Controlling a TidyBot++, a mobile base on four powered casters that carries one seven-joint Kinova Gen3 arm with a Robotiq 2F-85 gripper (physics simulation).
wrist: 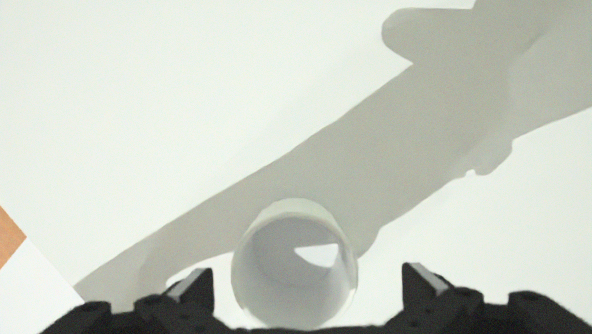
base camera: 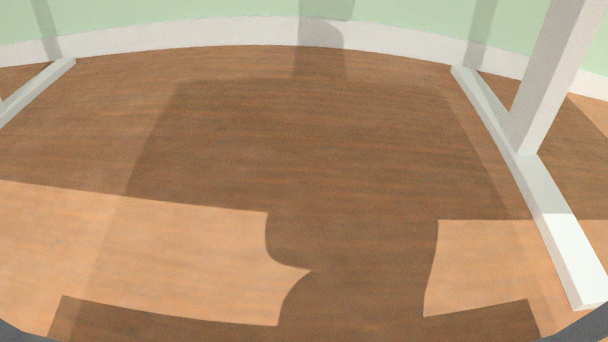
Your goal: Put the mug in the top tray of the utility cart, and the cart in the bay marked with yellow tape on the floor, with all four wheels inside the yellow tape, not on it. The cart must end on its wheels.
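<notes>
The white mug [wrist: 295, 295] stands upright on a white table top [wrist: 125, 100] in the wrist view, with its open mouth facing the camera. Its handle cannot be made out. My gripper [wrist: 307, 287] is open, with one black fingertip on each side of the mug and a gap to it on both sides. The lower edge of the mug is partly hidden by the gripper's body. The utility cart and the yellow tape bay do not show in either view.
In the base camera view, a white table foot with a post [base camera: 542, 185] stands on the wooden floor [base camera: 300, 150] at right, and another foot [base camera: 37, 90] at left. A green wall with a white skirting board [base camera: 225, 32] runs behind. The table's edge shows at the wrist view's lower left.
</notes>
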